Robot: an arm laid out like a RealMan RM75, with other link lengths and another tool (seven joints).
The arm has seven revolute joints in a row. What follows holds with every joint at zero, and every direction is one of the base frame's.
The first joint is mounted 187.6 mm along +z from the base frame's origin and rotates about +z.
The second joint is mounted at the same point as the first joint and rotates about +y.
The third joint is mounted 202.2 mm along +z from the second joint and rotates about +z.
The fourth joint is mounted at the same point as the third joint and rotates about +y.
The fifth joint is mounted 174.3 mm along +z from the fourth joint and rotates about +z.
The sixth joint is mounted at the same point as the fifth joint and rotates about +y.
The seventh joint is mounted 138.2 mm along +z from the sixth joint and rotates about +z.
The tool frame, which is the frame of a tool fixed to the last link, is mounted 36 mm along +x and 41 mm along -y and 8 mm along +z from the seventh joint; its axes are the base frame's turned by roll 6.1, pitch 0 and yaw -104.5 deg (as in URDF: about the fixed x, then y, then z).
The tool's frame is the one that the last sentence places.
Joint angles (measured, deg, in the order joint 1, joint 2, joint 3, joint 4, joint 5, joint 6, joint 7), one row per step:
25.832, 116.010, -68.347, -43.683, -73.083, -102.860, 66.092
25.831, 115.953, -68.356, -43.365, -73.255, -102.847, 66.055
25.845, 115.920, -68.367, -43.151, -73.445, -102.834, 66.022
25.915, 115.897, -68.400, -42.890, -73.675, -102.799, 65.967
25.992, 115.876, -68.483, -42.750, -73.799, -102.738, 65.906
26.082, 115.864, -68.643, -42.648, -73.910, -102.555, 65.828
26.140, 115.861, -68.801, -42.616, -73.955, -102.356, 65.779
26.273, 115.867, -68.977, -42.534, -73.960, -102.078, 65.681
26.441, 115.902, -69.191, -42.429, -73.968, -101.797, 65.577
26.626, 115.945, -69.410, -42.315, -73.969, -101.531, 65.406
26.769, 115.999, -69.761, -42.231, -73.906, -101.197, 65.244
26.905, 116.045, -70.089, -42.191, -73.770, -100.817, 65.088
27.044, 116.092, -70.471, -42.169, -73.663, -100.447, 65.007
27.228, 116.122, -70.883, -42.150, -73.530, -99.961, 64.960
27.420, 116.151, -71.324, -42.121, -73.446, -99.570, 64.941
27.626, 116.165, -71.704, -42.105, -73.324, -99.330, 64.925
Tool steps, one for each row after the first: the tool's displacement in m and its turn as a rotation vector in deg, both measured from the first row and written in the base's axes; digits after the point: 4 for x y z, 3 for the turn. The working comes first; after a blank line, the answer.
Tool pose at each row, in the base's axes (x y z in m, rotation vector in deg; the steps are taken from these numbers as rounded here):
0.1396, 0.2891, -0.0293, -73.199, -102.975, 39.892
0.1409, 0.2888, -0.0300, -73.606, -102.908, 39.853
0.1419, 0.2886, -0.0306, -73.915, -102.931, 39.835
0.1427, 0.2884, -0.0314, -74.244, -102.999, 39.844
0.1430, 0.2884, -0.0321, -74.404, -103.118, 39.854
0.1431, 0.2885, -0.0329, -74.573, -103.288, 39.789
0.1431, 0.2888, -0.0335, -74.687, -103.414, 39.699
0.1429, 0.2894, -0.0341, -74.750, -103.542, 39.567
0.1424, 0.2899, -0.0351, -74.811, -103.684, 39.507
0.1418, 0.2905, -0.0361, -74.790, -103.869, 39.456
0.1412, 0.2909, -0.0374, -74.817, -104.045, 39.421
0.1404, 0.2915, -0.0383, -74.777, -104.176, 39.302
0.1396, 0.2920, -0.0396, -74.828, -104.333, 39.271
0.1388, 0.2928, -0.0407, -74.919, -104.493, 39.153
0.1379, 0.2932, -0.0421, -75.044, -104.711, 39.182
0.1367, 0.2936, -0.0432, -75.038, -104.928, 39.332

0.0013, -0.0003, -0.0007, -0.183, -0.169, -0.235
0.0023, -0.0005, -0.0013, -0.336, -0.348, -0.368
0.0031, -0.0007, -0.0021, -0.520, -0.564, -0.473
0.0034, -0.0007, -0.0028, -0.620, -0.730, -0.474
0.0035, -0.0006, -0.0036, -0.678, -0.956, -0.479
0.0035, -0.0003, -0.0042, -0.687, -1.128, -0.493
0.0033, 0.0003, -0.0048, -0.641, -1.286, -0.499
0.0028, 0.0008, -0.0058, -0.644, -1.435, -0.469
0.0022, 0.0014, -0.0068, -0.613, -1.571, -0.376
0.0016, 0.0018, -0.0081, -0.617, -1.721, -0.303
0.0008, 0.0024, -0.0090, -0.526, -1.825, -0.256
0.0000, 0.0029, -0.0103, -0.544, -1.973, -0.203
-0.0008, 0.0037, -0.0114, -0.526, -2.164, -0.198
-0.0017, 0.0041, -0.0128, -0.628, -2.380, -0.121
-0.0029, 0.0045, -0.0139, -0.743, -2.498, 0.060

